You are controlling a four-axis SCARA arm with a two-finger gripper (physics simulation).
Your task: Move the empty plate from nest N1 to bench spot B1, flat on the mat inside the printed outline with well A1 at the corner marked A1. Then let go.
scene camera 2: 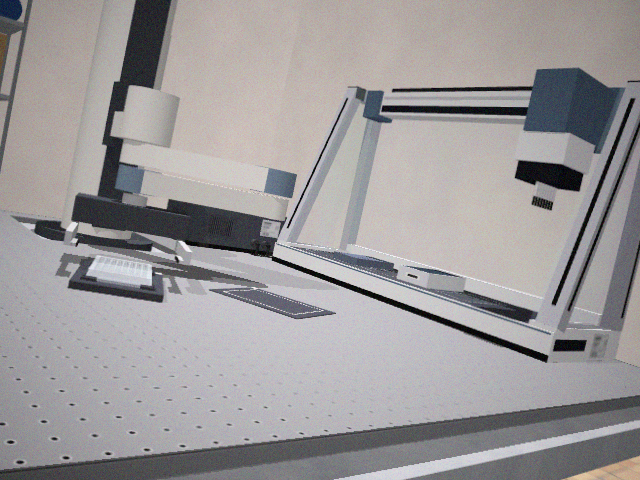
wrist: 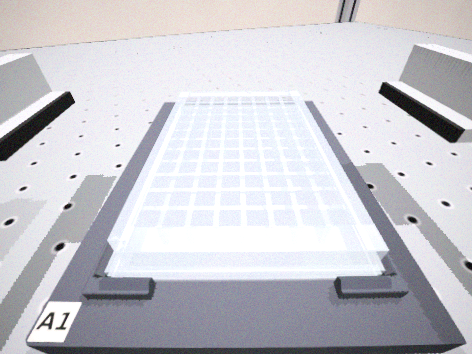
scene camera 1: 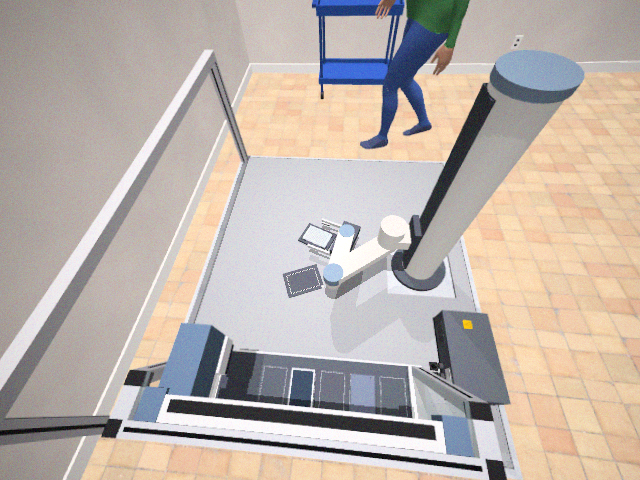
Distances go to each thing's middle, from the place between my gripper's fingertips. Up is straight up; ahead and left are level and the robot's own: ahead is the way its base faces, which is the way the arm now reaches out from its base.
Now: the clear well plate [scene camera 2: 109, 270] 4 cm below my hand and 1 cm behind it. From my hand the other things lie so: dark nest [scene camera 2: 80, 281] 5 cm below, 1 cm behind.
